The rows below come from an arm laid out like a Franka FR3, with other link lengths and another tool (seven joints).
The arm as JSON. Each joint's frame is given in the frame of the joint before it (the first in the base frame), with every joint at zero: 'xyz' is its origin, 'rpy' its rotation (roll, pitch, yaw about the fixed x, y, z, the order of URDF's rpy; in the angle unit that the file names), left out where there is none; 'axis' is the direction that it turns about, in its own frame. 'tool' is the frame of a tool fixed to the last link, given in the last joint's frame.
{
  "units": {
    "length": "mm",
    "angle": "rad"
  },
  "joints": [
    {
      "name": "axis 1",
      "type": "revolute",
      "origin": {
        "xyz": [
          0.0,
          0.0,
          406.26
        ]
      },
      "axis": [
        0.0,
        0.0,
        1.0
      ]
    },
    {
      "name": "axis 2",
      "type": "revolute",
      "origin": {
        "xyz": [
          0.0,
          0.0,
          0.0
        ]
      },
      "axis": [
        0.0,
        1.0,
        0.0
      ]
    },
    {
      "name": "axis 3",
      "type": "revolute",
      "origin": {
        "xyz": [
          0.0,
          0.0,
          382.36
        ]
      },
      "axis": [
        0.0,
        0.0,
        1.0
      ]
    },
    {
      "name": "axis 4",
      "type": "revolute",
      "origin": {
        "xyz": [
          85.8,
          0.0,
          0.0
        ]
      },
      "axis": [
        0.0,
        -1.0,
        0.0
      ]
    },
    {
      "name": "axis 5",
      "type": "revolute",
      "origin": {
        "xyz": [
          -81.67,
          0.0,
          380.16
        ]
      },
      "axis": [
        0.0,
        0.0,
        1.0
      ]
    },
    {
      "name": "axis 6",
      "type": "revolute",
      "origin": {
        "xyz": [
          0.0,
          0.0,
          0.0
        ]
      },
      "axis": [
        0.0,
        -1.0,
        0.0
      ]
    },
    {
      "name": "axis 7",
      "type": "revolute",
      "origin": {
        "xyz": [
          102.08,
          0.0,
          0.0
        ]
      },
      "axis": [
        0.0,
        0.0,
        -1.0
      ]
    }
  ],
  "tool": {
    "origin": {
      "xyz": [
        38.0,
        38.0,
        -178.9
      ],
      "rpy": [
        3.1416,
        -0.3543,
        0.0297
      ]
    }
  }
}
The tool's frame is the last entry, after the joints.
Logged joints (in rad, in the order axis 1, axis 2, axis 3, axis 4, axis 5, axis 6, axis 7), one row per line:
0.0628 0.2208 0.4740 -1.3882 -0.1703 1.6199 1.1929
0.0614 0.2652 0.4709 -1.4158 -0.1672 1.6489 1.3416
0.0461 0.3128 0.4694 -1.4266 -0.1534 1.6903 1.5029
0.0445 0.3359 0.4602 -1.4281 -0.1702 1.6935 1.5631
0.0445 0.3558 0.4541 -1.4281 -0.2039 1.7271 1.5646
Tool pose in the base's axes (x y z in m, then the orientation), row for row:
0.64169 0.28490 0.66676 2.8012 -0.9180 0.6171
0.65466 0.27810 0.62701 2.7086 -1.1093 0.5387
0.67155 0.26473 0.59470 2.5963 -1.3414 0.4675
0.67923 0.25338 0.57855 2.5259 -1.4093 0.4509
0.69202 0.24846 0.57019 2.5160 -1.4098 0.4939
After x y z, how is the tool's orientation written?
As a rotation vector, in radians.
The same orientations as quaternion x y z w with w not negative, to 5 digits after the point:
0.92815 -0.30417 0.20447 0.06491
0.90700 -0.37146 0.18039 0.08264
0.87364 -0.45137 0.15731 0.09092
0.85791 -0.47866 0.15315 0.10690
0.85488 -0.47902 0.16782 0.10757

